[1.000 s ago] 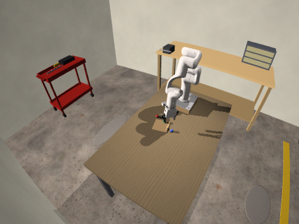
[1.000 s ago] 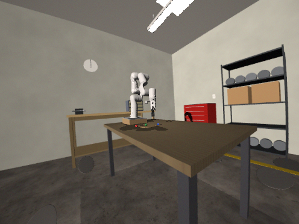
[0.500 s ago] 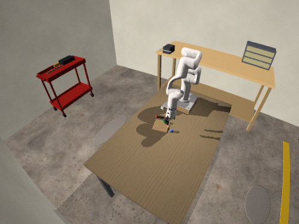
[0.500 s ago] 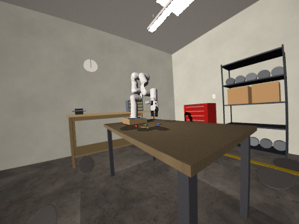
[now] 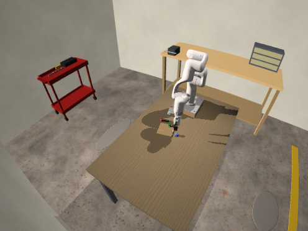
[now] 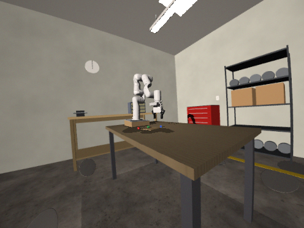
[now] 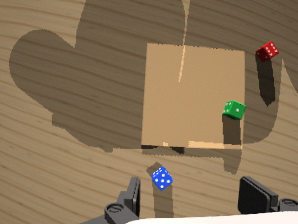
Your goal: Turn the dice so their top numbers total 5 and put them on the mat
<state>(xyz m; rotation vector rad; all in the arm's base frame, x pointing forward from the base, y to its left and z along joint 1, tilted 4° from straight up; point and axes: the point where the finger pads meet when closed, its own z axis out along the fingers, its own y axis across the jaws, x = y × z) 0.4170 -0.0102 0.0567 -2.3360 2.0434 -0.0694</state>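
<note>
The blue die lies 9 cm below my hand, 2 cm to the left of it and 2 cm ahead of it. Also, from my hand: tan mat (10 cm to the right, 10 cm below, 1 cm behind); then red die (18 cm to the right, 11 cm behind, 9 cm below); then green die (9 cm below, 8 cm to the right, 6 cm behind).
</note>
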